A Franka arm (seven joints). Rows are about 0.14 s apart.
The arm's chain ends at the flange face. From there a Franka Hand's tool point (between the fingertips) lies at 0.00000 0.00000 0.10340 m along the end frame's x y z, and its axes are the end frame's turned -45 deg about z.
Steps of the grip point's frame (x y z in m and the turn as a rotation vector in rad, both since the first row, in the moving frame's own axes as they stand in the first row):
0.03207 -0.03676 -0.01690 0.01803 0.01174 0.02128
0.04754 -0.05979 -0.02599 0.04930 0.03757 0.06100
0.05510 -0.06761 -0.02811 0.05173 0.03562 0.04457
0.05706 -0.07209 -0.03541 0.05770 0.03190 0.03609
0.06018 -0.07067 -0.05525 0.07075 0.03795 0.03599
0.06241 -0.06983 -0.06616 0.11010 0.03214 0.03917
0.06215 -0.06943 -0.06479 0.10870 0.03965 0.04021
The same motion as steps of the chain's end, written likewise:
-0.00288 -0.04649 -0.01688 0.02105 -0.00445 0.02128
-0.00800 -0.06952 -0.02579 0.06143 -0.00829 0.06100
-0.00781 -0.08036 -0.02791 0.06177 -0.01139 0.04457
-0.00886 -0.08474 -0.03519 0.06336 -0.01824 0.03609
-0.00517 -0.08454 -0.05492 0.07686 -0.02319 0.03599
0.00024 -0.08302 -0.06548 0.10058 -0.05513 0.03917
-0.00033 -0.08212 -0.06410 0.10490 -0.04883 0.04021

